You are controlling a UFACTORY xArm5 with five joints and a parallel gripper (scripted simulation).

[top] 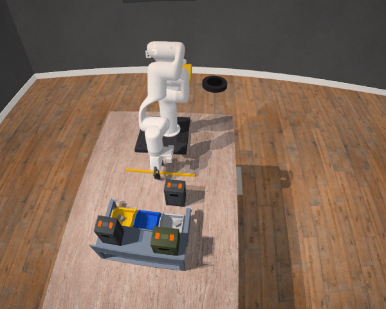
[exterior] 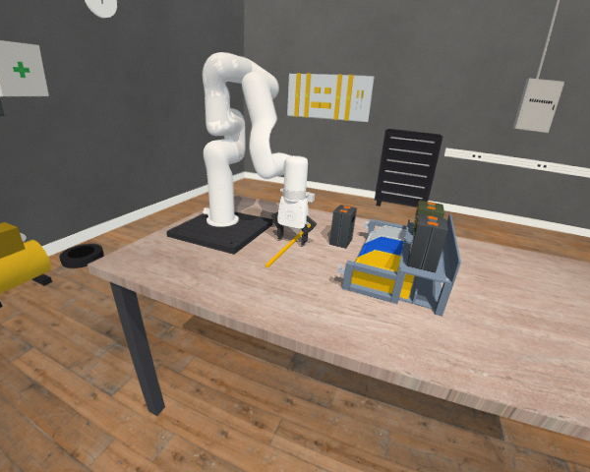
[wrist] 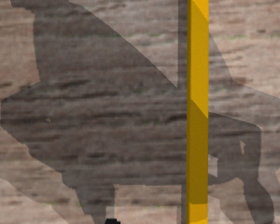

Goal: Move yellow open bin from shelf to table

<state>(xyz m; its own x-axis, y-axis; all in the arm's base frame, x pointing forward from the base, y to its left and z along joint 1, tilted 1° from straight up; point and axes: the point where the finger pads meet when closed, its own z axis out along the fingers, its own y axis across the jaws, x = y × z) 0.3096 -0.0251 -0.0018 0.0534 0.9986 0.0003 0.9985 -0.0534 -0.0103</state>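
The thin yellow rod lies 2 cm below my hand. The rest, counted from my hand: grey part 29 cm ahead, 15 cm to the right, 1 cm below; then pale grey bin 34 cm ahead, 9 cm to the left, 2 cm above; then blue bin 34 cm ahead, 2 cm to the right, 2 cm above.
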